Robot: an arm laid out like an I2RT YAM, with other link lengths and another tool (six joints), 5 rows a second.
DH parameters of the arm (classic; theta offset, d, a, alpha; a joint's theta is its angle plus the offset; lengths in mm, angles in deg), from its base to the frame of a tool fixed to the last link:
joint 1: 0 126.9 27.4 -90
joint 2: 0 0 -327.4 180
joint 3: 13.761 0 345.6 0
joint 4: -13.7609 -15.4 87.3 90
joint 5: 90 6.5 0 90
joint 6: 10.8 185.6 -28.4 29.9
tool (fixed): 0 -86.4 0 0
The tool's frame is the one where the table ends.
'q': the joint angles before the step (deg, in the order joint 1, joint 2, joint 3, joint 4, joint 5, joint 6). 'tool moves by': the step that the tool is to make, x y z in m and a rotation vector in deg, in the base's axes. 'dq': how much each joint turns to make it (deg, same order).
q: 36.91 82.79 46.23 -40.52 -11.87 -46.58
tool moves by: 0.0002 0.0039 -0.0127 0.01 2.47 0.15
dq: 0.01 2.90 0.08 0.89 -1.49 0.17
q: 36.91 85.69 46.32 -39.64 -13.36 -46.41
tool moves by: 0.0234 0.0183 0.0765 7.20 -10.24 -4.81
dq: 0.01 -8.06 6.32 -0.87 1.84 4.57
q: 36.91 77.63 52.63 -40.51 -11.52 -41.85
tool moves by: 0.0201 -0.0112 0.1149 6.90 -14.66 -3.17
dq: -2.54 -9.07 10.20 -3.52 2.82 -1.04
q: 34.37 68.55 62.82 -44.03 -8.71 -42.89
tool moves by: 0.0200 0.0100 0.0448 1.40 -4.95 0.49
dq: -0.01 2.46 8.02 -0.90 0.87 -1.49
